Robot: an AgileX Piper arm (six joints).
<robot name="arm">
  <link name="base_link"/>
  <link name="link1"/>
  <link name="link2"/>
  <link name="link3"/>
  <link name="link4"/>
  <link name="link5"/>
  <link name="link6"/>
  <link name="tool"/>
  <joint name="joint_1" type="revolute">
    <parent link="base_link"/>
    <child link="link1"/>
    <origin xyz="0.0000 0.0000 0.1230" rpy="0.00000 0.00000 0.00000"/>
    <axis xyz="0 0 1"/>
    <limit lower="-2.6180" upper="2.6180"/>
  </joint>
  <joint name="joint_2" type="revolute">
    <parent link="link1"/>
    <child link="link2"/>
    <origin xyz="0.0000 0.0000 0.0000" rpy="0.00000 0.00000 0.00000"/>
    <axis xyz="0 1 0"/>
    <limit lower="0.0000" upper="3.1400"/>
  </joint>
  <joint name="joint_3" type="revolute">
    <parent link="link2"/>
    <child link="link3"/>
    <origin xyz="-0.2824 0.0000 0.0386" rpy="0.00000 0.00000 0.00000"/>
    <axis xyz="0 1 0"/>
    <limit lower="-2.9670" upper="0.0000"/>
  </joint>
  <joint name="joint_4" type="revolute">
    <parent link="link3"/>
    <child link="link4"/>
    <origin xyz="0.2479 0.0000 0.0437" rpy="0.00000 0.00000 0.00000"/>
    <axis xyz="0.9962 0 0.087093"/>
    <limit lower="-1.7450" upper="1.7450"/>
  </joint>
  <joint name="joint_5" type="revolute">
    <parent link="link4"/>
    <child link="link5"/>
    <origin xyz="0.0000 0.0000 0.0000" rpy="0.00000 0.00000 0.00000"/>
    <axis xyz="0 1 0"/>
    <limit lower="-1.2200" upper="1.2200"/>
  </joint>
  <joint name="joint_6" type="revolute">
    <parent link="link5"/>
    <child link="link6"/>
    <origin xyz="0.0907 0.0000 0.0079" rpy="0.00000 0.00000 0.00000"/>
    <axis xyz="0.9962 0 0.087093"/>
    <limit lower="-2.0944" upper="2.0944"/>
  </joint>
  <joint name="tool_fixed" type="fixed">
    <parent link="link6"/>
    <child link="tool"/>
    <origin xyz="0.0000 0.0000 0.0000" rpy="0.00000 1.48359 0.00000"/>
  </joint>
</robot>
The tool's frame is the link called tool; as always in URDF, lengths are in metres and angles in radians.
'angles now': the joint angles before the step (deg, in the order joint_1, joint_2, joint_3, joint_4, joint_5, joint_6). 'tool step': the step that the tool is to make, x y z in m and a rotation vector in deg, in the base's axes. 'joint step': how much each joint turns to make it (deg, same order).
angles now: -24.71 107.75 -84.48 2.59 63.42 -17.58
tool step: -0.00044 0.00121 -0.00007 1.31 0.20 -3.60
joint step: 0.00 0.00 0.00 0.65 0.57 3.46
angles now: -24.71 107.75 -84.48 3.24 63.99 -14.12
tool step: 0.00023 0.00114 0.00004 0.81 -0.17 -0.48
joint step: -0.01 0.00 0.01 0.81 0.17 0.23
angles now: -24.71 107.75 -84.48 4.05 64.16 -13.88
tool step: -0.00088 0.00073 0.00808 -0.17 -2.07 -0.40
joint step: -0.11 -1.18 0.01 0.77 -0.77 0.00
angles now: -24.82 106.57 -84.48 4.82 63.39 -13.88
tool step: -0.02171 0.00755 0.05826 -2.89 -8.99 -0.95
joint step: -0.64 -9.10 0.11 1.24 -0.38 0.01
